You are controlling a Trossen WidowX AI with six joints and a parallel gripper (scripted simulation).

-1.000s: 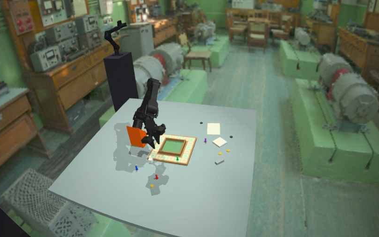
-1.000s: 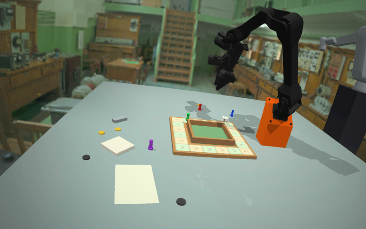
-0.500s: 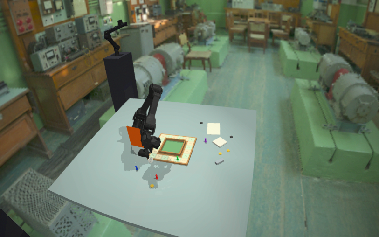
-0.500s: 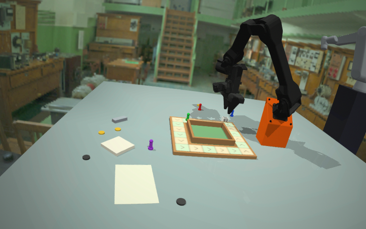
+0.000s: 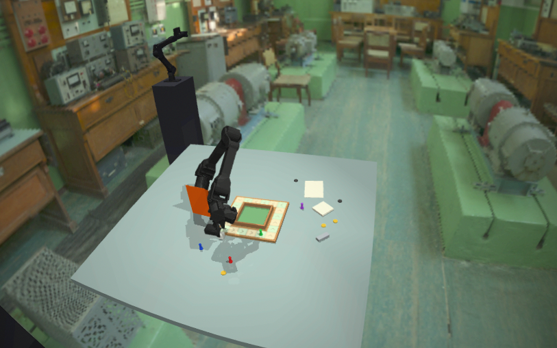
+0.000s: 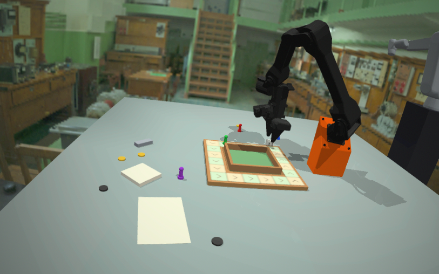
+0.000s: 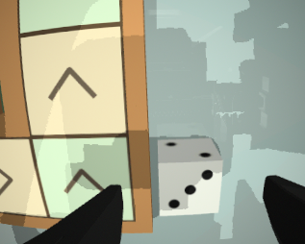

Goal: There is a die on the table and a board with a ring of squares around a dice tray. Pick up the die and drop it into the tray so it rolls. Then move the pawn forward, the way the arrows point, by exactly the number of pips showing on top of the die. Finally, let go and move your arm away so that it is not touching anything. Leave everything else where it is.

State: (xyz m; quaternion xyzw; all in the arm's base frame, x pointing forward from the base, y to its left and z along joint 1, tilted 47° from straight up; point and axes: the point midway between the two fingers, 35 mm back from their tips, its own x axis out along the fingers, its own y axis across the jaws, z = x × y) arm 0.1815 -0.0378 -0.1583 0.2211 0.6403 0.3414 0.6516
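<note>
The white die is 2 cm below my gripper tip. Also, from my gripper tip: blue pawn: 5 cm behind, 10 cm to the right, 1 cm below; red pawn: 11 cm ahead, 12 cm to the right, 1 cm below; green pawn: 17 cm ahead, 7 cm to the left.
</note>
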